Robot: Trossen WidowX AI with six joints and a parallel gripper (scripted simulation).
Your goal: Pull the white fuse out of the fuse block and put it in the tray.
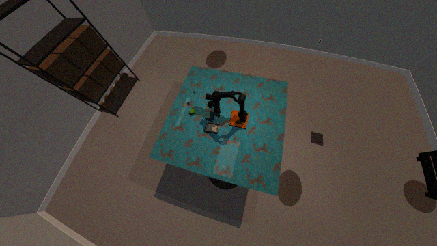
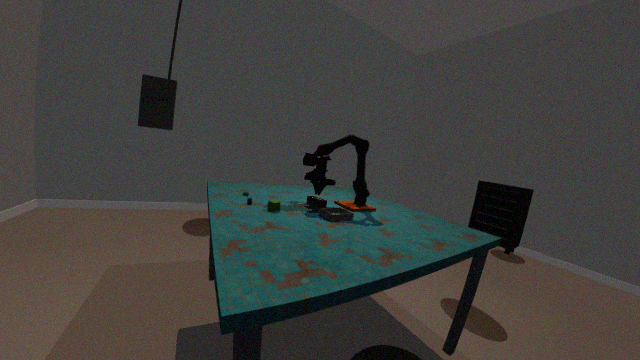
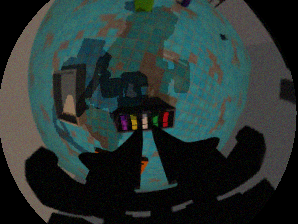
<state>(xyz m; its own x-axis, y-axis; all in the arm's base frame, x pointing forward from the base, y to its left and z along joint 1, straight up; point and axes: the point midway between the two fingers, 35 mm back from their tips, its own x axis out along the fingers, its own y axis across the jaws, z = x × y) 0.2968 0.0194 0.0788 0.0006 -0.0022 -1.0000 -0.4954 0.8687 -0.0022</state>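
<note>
My gripper tip is 4 cm to the right of the magenta fuse, 3 cm above it and 2 cm past it. Round my gripper tip: red fuse 3 cm to the right, 3 cm below, 2 cm ahead; then grey tray 20 cm to the left, 6 cm below, 4 cm behind.
</note>
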